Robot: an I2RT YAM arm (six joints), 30 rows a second.
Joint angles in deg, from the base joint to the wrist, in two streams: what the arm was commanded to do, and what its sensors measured. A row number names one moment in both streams.
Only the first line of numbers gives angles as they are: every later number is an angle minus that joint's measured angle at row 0.
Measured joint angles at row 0: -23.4, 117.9, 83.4, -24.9, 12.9, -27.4
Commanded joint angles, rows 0 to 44: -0.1, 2.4, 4.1, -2.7, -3.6, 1.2; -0.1, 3.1, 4.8, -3.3, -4.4, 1.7; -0.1, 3.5, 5.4, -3.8, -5.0, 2.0; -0.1, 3.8, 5.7, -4.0, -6.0, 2.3; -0.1, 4.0, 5.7, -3.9, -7.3, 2.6; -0.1, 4.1, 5.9, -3.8, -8.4, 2.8; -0.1, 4.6, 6.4, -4.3, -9.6, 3.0; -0.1, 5.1, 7.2, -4.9, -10.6, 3.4; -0.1, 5.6, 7.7, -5.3, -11.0, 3.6; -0.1, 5.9, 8.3, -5.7, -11.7, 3.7; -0.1, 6.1, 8.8, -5.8, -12.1, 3.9; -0.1, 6.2, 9.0, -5.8, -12.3, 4.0; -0.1, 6.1, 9.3, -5.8, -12.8, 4.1; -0.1, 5.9, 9.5, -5.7, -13.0, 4.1; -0.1, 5.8, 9.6, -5.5, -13.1, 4.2; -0.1, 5.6, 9.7, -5.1, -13.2, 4.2; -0.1, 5.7, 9.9, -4.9, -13.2, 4.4; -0.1, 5.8, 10.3, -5.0, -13.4, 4.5; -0.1, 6.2, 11.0, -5.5, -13.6, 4.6; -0.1, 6.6, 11.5, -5.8, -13.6, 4.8; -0.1, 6.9, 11.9, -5.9, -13.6, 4.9; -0.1, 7.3, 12.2, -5.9, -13.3, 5.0; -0.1, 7.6, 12.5, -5.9, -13.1, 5.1; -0.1, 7.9, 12.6, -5.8, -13.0, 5.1; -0.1, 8.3, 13.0, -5.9, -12.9, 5.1; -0.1, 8.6, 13.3, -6.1, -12.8, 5.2; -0.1, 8.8, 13.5, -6.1, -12.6, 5.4; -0.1, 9.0, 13.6, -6.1, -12.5, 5.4; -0.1, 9.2, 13.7, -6.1, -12.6, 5.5; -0.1, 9.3, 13.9, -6.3, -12.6, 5.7; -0.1, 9.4, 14.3, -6.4, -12.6, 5.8; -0.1, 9.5, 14.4, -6.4, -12.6, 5.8; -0.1, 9.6, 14.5, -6.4, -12.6, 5.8; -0.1, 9.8, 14.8, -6.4, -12.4, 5.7; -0.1, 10.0, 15.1, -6.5, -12.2, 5.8; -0.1, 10.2, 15.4, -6.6, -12.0, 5.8; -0.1, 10.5, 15.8, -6.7, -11.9, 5.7; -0.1, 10.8, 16.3, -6.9, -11.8, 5.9; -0.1, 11.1, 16.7, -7.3, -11.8, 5.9; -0.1, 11.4, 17.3, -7.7, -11.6, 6.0; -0.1, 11.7, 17.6, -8.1, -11.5, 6.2; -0.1, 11.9, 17.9, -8.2, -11.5, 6.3; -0.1, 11.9, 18.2, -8.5, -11.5, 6.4; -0.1, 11.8, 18.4, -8.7, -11.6, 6.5; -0.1, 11.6, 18.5, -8.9, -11.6, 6.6
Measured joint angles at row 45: 0.0, 11.0, 16.8, -6.3, -12.3, 5.8
